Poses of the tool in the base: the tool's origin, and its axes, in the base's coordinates. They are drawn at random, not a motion.
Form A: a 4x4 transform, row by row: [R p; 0 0 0 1], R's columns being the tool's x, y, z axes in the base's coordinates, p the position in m. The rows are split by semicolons.
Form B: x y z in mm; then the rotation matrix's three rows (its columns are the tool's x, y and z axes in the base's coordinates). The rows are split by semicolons. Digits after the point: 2 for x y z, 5 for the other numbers.
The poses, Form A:
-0.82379, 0.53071, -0.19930, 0.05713; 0.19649, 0.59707, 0.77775, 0.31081; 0.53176, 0.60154, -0.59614, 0.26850; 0, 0, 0, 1
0.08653, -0.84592, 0.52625, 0.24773; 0.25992, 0.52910, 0.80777, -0.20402; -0.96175, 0.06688, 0.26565, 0.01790; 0, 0, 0, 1
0.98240, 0.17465, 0.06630, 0.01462; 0.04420, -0.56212, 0.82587, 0.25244; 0.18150, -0.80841, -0.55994, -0.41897; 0, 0, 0, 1
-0.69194, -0.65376, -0.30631, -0.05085; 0.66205, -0.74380, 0.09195, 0.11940; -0.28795, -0.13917, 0.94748, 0.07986; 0, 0, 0, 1
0.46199, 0.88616, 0.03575, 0.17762; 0.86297, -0.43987, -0.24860, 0.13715; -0.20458, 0.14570, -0.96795, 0.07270; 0, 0, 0, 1
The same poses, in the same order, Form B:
57.13, 310.81, 268.50; -0.82379, 0.53071, -0.19930; 0.19649, 0.59707, 0.77775; 0.53176, 0.60154, -0.59614
247.73, -204.02, 17.90; 0.08653, -0.84592, 0.52625; 0.25992, 0.52910, 0.80777; -0.96175, 0.06688, 0.26565
14.62, 252.44, -418.97; 0.98240, 0.17465, 0.06630; 0.04420, -0.56212, 0.82587; 0.18150, -0.80841, -0.55994
-50.85, 119.40, 79.86; -0.69194, -0.65376, -0.30631; 0.66205, -0.74380, 0.09195; -0.28795, -0.13917, 0.94748
177.62, 137.15, 72.70; 0.46199, 0.88616, 0.03575; 0.86297, -0.43987, -0.24860; -0.20458, 0.14570, -0.96795

